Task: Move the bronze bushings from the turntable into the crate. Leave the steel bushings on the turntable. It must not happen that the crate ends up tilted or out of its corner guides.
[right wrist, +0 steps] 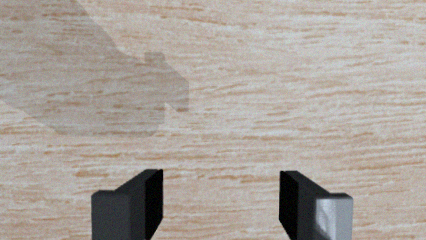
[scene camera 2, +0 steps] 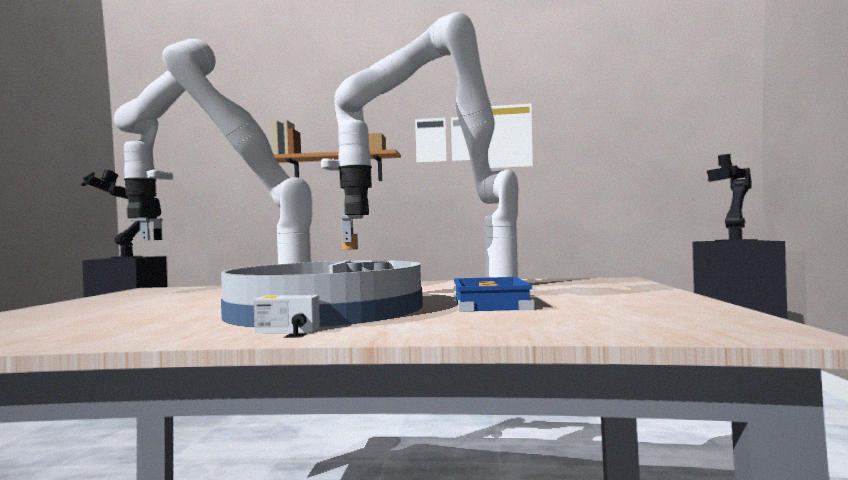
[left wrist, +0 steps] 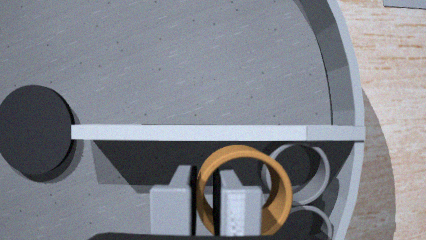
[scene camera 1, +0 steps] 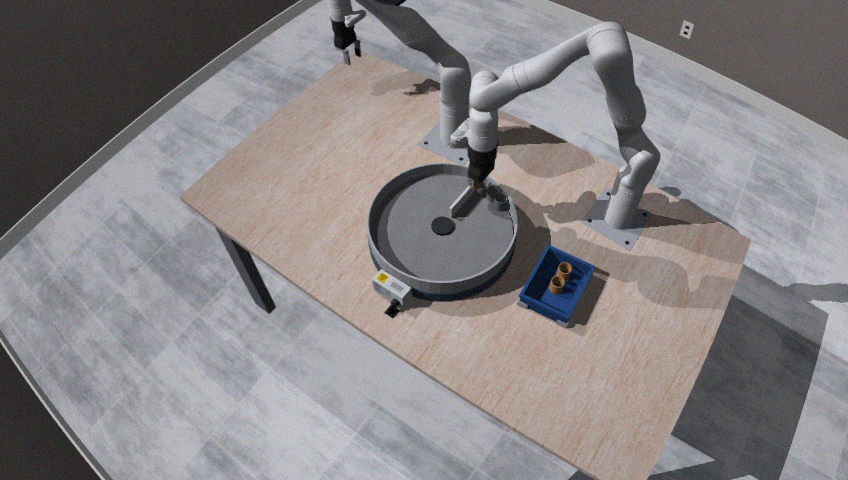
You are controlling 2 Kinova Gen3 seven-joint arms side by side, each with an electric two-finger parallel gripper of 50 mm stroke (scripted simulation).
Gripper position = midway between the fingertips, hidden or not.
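Observation:
Scene camera 2 shows the left gripper [scene camera 2: 348,242] and the right gripper [scene camera 2: 151,240], and a blue crate can be seen there as well, in scene camera 2 [scene camera 2: 486,298]. The crate [scene camera 1: 536,289] appears again together with the left gripper, which is visible in scene camera 1 [scene camera 1: 472,183]. The left gripper is also visible in the left wrist view [left wrist: 204,190], along with a bronze bushing [left wrist: 276,209], while the blue crate is out of frame in the left wrist view. As for the right gripper, it appears in the right wrist view [right wrist: 221,195], and in the right wrist view the blue crate is out of frame.

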